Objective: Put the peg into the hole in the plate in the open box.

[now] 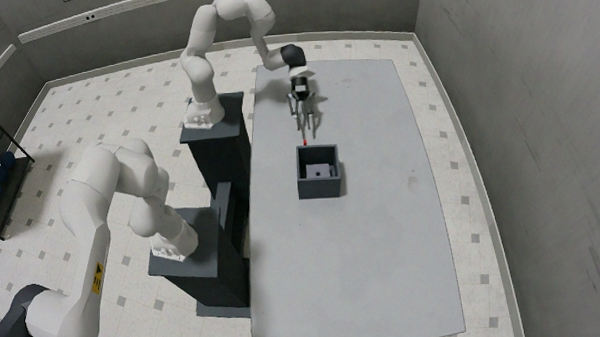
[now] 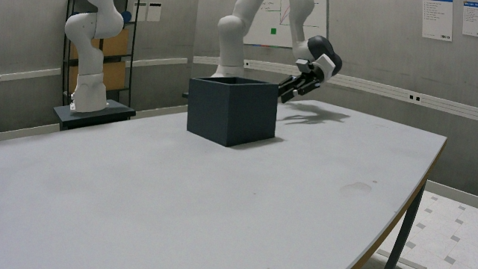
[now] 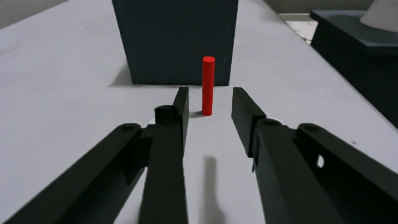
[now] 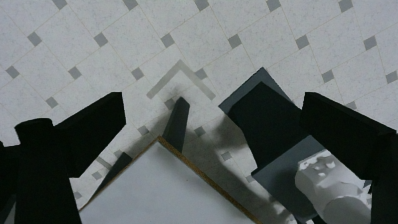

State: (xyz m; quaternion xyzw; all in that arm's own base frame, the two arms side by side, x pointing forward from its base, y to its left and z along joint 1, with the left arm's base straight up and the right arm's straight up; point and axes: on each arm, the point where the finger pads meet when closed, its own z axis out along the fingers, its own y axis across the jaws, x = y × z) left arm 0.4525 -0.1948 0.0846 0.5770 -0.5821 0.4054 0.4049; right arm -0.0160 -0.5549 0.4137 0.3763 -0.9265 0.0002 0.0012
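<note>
The red peg lies 100 mm to the right of my left hand, 40 mm below it and 10 mm ahead of it. The rest, counted from my left hand: pale plate: 250 mm to the right, 70 mm ahead, 40 mm below.
</note>
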